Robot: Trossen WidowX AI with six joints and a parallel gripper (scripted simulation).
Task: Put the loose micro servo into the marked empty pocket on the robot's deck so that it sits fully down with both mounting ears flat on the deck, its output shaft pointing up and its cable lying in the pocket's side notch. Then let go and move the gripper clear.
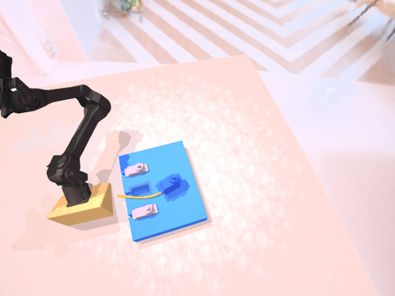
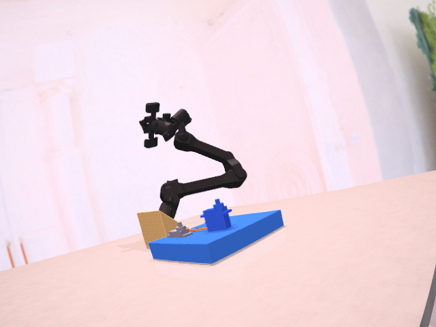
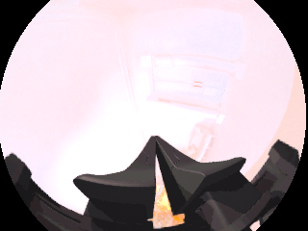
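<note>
Now: the blue deck 510 mm ahead of my gripper tip, 460 mm below it and 150 mm to the right of it.
</note>
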